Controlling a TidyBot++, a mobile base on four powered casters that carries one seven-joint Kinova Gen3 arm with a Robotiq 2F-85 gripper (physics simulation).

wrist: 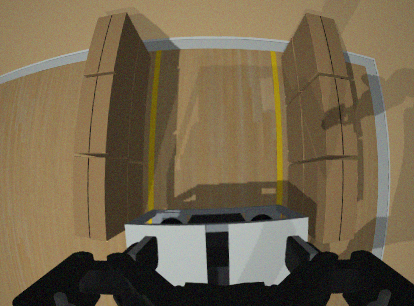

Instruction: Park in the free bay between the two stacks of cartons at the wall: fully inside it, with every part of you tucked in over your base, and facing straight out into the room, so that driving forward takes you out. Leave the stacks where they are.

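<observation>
Two stacks of brown cartons show in the wrist view: the left stack [95, 115] and the right stack [337, 120], both upright and running from the wall's foot toward me. The bay floor [220, 120] lies between them, with a yellow line [154, 135] on the left and another yellow line [278, 125] on the right. My base [175, 250], with its white top, shows at the bottom; its far edge reaches between the stacks' near ends. No contact with either stack shows. My gripper [221, 251] is open and empty, seen above the base. The rest of the base is hidden.
A grey skirting strip [215, 42] runs along the wall at the bay's far end. Another grey strip [382, 150] runs down the right side, close beyond the right stack. Shadows of the base and arm fall on the bay floor and the right stack.
</observation>
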